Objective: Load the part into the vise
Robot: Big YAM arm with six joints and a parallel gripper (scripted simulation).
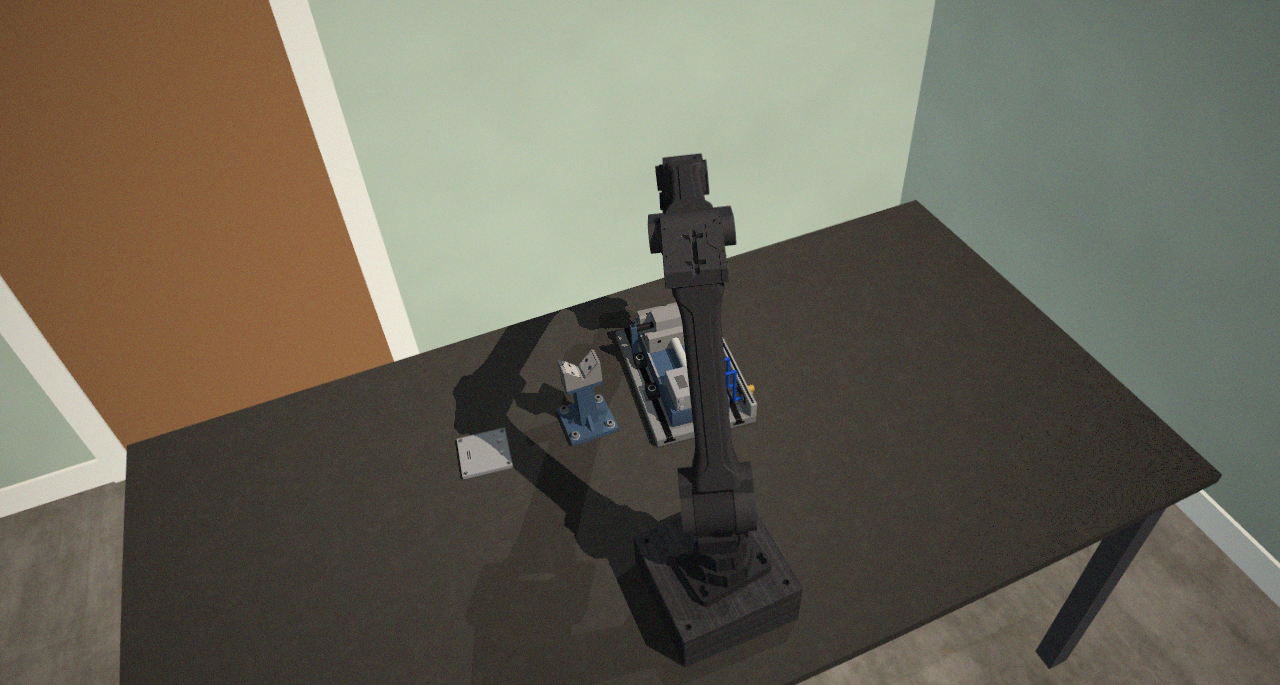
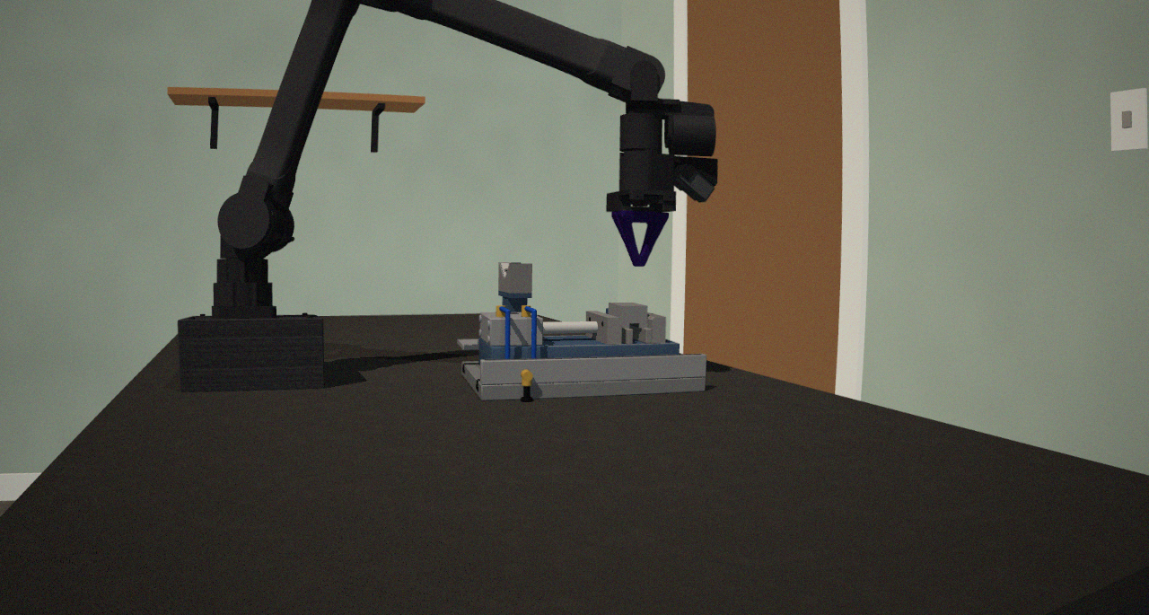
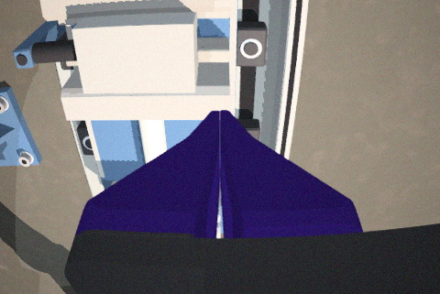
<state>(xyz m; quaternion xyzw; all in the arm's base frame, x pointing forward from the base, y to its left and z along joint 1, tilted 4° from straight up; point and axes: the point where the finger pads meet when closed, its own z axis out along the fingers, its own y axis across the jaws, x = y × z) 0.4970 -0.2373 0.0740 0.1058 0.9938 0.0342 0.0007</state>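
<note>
Right now my hand is 8 cm above the part, 4 cm to the right of it and 1 cm short of it. The rest, counted from my hand: grey infeed plate 46 cm to the left, 17 cm below, 4 cm behind.
</note>
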